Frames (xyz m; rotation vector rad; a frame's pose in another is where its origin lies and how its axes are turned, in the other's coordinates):
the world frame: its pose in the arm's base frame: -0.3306 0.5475 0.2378 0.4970 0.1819 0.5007
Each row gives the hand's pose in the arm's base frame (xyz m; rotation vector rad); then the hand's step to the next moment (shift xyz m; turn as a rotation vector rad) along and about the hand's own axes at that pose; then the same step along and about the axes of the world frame.
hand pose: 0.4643 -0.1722 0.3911 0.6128 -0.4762 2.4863
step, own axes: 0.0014 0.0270 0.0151 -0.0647 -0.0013 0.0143
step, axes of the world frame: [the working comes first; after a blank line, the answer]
step, axes of the arm's base frame: -0.0115 -0.0277 0.0078 0.0543 -0.0317 -0.0209

-0.0242 -0.0124 0.0148 0.0320 -0.0571 0.0105
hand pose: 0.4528 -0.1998 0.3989 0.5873 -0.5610 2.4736
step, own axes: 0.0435 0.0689 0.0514 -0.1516 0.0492 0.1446
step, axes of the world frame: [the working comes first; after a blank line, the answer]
step, axes of the arm's base frame: -0.0582 -0.0615 0.0460 0.1291 -0.1699 0.0283

-0.0833 0.0002 0.0485 0.0252 -0.1688 0.1311
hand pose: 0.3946 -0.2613 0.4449 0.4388 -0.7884 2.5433
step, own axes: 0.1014 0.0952 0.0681 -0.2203 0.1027 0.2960
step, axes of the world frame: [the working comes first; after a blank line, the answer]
step, axes of the arm's base frame: -0.1222 -0.0792 0.0526 0.1865 -0.3209 0.0945

-0.1478 0.0165 0.0432 -0.0040 -0.2748 0.2668
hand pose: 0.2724 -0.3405 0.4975 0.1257 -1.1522 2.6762
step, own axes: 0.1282 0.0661 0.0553 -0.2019 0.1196 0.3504
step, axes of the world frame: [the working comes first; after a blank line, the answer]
step, axes of the arm's base frame: -0.1408 -0.0622 0.0127 0.1640 -0.3685 0.1231

-0.1535 0.0172 -0.0036 -0.0486 -0.2875 0.3047
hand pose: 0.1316 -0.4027 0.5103 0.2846 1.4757 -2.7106
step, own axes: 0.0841 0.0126 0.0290 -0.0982 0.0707 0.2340
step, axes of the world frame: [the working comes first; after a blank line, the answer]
step, axes of the arm's base frame: -0.0851 -0.0269 -0.0103 0.0724 -0.2393 0.0832

-0.0865 0.0097 -0.0221 -0.0612 -0.1709 0.1909
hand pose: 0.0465 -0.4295 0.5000 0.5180 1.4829 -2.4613
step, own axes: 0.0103 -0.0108 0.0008 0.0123 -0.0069 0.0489
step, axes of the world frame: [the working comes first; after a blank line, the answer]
step, axes of the arm's base frame: -0.0135 0.0042 0.0049 -0.0227 -0.0401 0.0215

-0.0098 0.0112 -0.0014 -0.0408 -0.0105 0.0286
